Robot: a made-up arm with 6 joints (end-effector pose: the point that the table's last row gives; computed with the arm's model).
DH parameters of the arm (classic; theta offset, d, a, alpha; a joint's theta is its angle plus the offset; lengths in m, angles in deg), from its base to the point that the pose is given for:
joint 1: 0 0.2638 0 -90
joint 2: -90 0 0.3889 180
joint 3: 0 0 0 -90
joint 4: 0 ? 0 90
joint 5: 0 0.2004 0 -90
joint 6: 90 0 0 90
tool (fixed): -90 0 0 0
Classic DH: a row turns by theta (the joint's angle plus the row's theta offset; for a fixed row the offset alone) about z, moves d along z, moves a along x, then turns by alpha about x.
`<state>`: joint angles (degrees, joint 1 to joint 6).
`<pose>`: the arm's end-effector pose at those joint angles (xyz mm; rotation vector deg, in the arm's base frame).
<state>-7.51 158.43 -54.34 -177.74 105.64 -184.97</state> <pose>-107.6 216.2 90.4 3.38 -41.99 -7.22</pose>
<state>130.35 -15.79 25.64 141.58 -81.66 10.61</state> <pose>-160.7 -53.3 953.5 -44.86 -42.57 -12.21</pose>
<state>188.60 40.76 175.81 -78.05 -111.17 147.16</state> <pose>-159.4 17.9 934.2 109.16 -139.66 -20.41</pose>
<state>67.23 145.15 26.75 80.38 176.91 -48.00</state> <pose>122.4 205.0 -444.5 130.06 44.77 104.42</pose>
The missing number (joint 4, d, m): -0.3356
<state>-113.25 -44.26 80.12 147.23 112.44 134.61</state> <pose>372.1 439.2 758.0 17.30 -25.43 -79.46</pose>
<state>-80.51 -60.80 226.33 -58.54 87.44 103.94</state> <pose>-169.8 381.2 82.5 -44.58 102.76 -108.39</pose>
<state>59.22 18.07 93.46 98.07 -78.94 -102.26</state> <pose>-17.4 25.8 1008.3 80.05 -36.56 -18.80</pose>
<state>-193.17 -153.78 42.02 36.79 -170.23 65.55</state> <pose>486.5 51.0 -291.9 25.08 -40.78 148.48</pose>
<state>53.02 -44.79 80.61 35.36 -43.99 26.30</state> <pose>-208.1 -548.0 746.2 8.28 -69.03 -9.64</pose>
